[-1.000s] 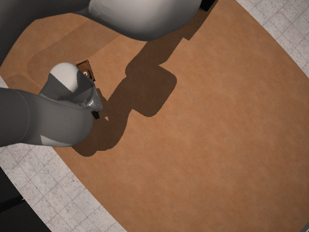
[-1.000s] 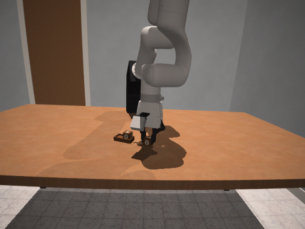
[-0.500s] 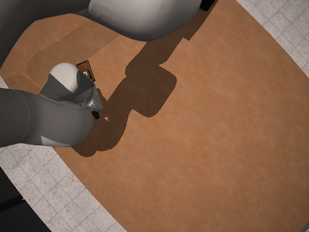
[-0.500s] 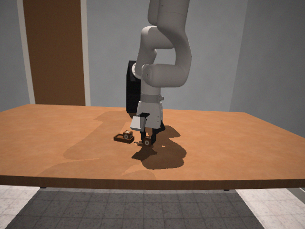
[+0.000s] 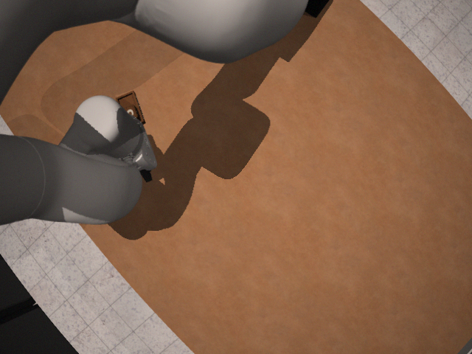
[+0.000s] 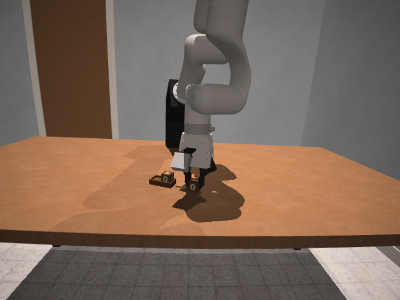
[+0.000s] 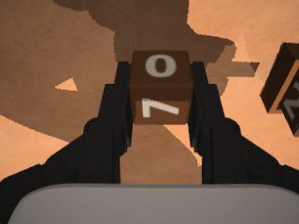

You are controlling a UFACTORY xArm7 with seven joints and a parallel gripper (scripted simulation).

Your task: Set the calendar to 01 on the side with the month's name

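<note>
Right now my hand is 10 mm above the cube. Also, from my hand: calendar tray 100 mm to the right, 40 mm behind, 20 mm below.
</note>
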